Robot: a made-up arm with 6 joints.
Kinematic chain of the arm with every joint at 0, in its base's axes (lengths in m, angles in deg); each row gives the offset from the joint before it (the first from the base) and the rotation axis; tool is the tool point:
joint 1: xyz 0 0 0.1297 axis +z
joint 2: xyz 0 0 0 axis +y
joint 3: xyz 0 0 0.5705 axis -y
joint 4: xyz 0 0 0 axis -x
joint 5: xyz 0.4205 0 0 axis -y
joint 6: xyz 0 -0.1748 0 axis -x
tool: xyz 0 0 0
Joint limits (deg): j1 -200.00..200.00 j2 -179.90..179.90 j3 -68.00..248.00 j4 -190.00..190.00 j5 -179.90..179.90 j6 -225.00..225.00
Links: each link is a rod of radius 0.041 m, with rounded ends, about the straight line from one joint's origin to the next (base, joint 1, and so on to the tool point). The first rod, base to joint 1, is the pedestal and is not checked.
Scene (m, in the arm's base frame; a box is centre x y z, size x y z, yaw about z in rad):
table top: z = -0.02
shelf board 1: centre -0 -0.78 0.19 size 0.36 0.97 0.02 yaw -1.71
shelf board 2: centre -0 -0.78 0.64 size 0.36 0.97 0.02 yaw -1.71
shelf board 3: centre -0 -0.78 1.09 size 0.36 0.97 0.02 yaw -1.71
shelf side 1: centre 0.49 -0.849 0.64 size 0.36 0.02 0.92 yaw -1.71
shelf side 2: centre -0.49 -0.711 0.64 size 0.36 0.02 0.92 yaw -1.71
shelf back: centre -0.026 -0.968 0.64 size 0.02 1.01 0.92 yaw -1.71
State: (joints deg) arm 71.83 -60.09 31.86 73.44 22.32 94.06
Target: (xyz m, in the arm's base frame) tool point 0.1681 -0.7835 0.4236
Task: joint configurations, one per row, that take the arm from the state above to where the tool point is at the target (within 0.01 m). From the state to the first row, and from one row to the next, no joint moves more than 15 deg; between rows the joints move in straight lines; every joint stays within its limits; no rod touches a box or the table.
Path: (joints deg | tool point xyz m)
1: 69.97 -61.40 20.69 72.53 22.32 94.06 | -0.1590 -0.5894 0.8422
2: 68.10 -62.71 9.53 71.62 22.32 94.06 | -0.1490 -0.5185 0.8423
3: 66.24 -64.02 -1.64 70.71 22.32 94.06 | -0.1341 -0.4480 0.8287
4: 51.68 -54.16 -5.94 66.69 22.32 94.06 | -0.1330 -0.2798 0.8843
5: 37.12 -44.30 -10.24 62.67 22.32 94.06 | -0.0609 -0.1467 0.9022
6: 22.56 -34.44 -14.54 58.66 22.32 94.06 | 0.0551 -0.0755 0.8837
7: 8.00 -24.58 -18.84 54.64 22.32 94.06 | 0.1793 -0.0770 0.8324
8: -6.56 -14.72 -23.14 50.62 22.32 94.06 | 0.2762 -0.1434 0.7536
9: -21.12 -4.87 -27.44 46.61 22.32 94.06 | 0.3192 -0.2520 0.6540
10: -35.68 4.99 -31.74 42.59 22.32 94.06 | 0.2965 -0.3713 0.5414
11: -50.24 14.85 -36.04 38.57 22.32 94.06 | 0.2122 -0.4687 0.4236
12: -56.58 23.59 -21.95 41.20 22.32 94.06 | 0.2234 -0.5774 0.4330
13: -62.91 32.32 -7.87 43.82 22.32 94.06 | 0.2085 -0.6845 0.4329
14: -69.25 41.06 6.22 46.45 22.32 94.06 | 0.1681 -0.7835 0.4236

